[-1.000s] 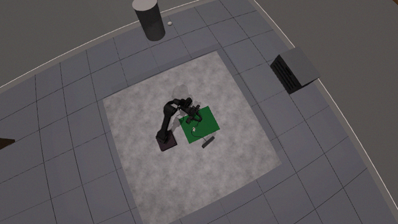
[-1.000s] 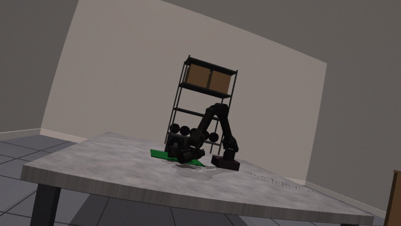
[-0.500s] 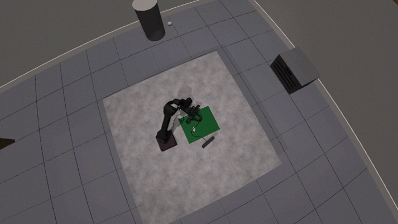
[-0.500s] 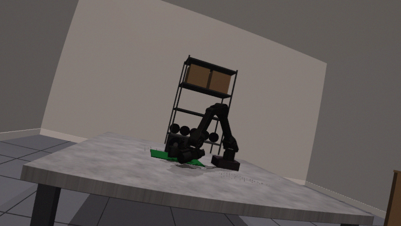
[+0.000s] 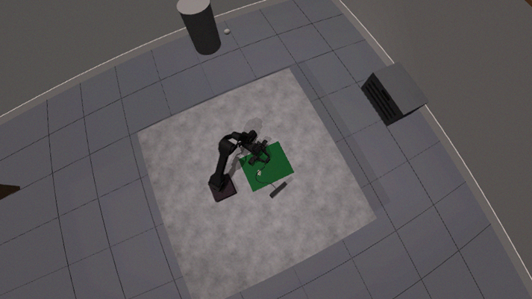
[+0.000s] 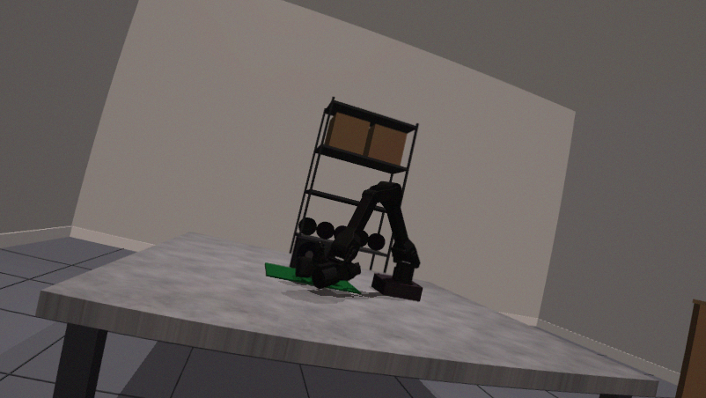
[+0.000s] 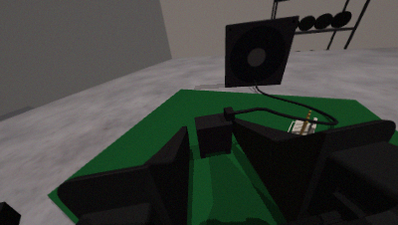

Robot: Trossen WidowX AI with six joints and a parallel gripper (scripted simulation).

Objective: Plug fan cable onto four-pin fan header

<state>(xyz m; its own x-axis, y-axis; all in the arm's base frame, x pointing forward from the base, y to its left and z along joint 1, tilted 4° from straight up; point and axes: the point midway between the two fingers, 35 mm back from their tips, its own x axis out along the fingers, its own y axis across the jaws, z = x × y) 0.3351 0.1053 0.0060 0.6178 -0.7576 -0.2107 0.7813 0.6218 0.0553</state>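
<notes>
The white four-pin header is 80 mm behind my gripper tip, 60 mm to the right of it and 30 mm below it. From my gripper tip the other things lie so: black fan (10 mm behind, 200 mm to the right, 30 mm above); then black plug (10 mm below); then green board (20 mm behind, 30 mm to the right, 50 mm below).
</notes>
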